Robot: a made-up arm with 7 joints.
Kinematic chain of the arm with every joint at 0, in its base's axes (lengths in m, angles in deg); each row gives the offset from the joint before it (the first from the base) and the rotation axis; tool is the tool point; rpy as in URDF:
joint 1: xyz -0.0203 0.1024 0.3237 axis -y
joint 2: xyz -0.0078 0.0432 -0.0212 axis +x
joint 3: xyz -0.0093 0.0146 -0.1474 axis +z
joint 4: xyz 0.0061 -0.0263 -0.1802 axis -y
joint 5: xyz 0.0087 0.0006 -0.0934 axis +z
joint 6: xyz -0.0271 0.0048 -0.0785 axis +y
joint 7: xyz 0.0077 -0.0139 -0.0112 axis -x
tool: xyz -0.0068 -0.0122 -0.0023 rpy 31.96 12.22 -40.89
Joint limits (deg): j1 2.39..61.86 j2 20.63..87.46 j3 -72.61..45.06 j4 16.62..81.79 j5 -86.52..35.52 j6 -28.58..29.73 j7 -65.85..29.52
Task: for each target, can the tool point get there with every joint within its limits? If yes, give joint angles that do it. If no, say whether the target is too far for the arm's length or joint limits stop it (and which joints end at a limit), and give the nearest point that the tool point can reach.
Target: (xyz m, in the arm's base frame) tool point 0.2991 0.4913 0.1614
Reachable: yes | joints 45.54 48.04 -0.27 48.31 -42.05 19.00 2.49
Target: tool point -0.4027 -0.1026 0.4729
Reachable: no: joint limits stop it (at a limit: joint 1, joint 2, joint 3, joint 4, joint 5, joint 6, joint 7) | nearest point -0.0762 0.5130 0.4820 | short by 0.697 m
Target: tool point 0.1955 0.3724 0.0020
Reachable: yes | joints 8.06 27.30 18.08 75.12 -41.60 -10.27 -46.08
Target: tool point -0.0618 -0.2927 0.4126
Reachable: no: joint limits stop it (at a limit: joint 1, joint 2, joint 4, joint 5, joint 6) | nearest point 0.3527 0.0988 0.1481 | short by 0.628 m
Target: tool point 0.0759 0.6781 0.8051
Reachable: no: too far | nearest point 0.0225 0.5491 0.4895 | short by 0.345 m
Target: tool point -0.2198 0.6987 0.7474
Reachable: no: too far | nearest point -0.0659 0.5552 0.4729 | short by 0.346 m
